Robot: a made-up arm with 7 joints.
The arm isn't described. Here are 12 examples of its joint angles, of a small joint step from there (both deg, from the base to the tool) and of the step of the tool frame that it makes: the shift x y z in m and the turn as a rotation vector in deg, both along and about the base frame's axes.
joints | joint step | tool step
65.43 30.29 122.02 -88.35 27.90 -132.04 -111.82 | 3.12 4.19 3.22 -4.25 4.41 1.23 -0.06 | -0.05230 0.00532 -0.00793 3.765 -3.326 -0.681
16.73 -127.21 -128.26 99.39 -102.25 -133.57 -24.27 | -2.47 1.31 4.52 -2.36 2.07 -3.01 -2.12 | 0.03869 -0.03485 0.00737 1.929 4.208 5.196
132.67 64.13 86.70 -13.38 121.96 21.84 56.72 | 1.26 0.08 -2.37 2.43 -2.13 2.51 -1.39 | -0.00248 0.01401 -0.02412 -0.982 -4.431 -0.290
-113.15 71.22 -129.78 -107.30 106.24 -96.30 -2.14 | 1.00 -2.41 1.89 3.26 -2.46 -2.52 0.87 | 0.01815 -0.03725 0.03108 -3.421 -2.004 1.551
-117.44 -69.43 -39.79 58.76 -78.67 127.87 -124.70 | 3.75 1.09 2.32 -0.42 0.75 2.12 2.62 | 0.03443 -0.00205 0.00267 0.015 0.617 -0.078
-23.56 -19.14 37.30 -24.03 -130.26 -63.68 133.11 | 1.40 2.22 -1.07 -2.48 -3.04 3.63 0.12 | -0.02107 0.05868 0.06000 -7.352 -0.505 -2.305
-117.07 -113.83 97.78 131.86 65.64 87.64 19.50 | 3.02 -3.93 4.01 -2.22 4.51 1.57 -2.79 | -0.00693 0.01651 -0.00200 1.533 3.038 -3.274
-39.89 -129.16 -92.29 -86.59 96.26 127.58 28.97 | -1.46 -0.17 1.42 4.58 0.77 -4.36 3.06 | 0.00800 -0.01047 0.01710 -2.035 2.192 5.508
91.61 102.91 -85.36 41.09 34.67 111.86 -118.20 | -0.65 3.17 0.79 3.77 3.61 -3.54 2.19 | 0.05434 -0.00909 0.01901 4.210 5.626 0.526
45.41 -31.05 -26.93 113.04 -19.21 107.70 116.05 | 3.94 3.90 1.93 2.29 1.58 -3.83 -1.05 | -0.03378 0.03478 -0.00425 4.136 -4.483 -4.301
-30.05 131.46 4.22 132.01 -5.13 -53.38 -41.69 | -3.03 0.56 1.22 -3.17 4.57 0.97 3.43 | -0.05101 0.02687 -0.04116 -2.949 -0.735 6.659
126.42 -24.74 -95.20 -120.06 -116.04 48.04 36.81 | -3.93 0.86 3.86 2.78 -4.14 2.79 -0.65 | -0.01791 0.01289 0.01512 -3.377 6.356 3.774
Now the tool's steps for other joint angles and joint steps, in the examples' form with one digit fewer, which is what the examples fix.
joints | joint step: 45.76 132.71 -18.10 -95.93 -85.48 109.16 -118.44 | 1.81 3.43 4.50 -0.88 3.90 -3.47 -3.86
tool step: 0.0316 -0.0172 0.0093 -6.91 -10.11 -7.09
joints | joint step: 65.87 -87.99 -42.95 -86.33 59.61 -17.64 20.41 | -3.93 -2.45 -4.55 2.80 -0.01 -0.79 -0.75
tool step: -0.0241 -0.0046 -0.0177 -0.74 0.08 4.74
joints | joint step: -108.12 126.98 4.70 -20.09 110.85 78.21 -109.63 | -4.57 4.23 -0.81 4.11 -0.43 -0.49 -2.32
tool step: -0.0262 -0.0070 0.0422 -1.49 4.47 -1.48
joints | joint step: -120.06 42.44 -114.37 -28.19 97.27 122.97 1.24 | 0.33 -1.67 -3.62 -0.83 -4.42 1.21 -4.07
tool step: 0.0130 -0.0289 -0.0083 -4.99 2.71 -2.21
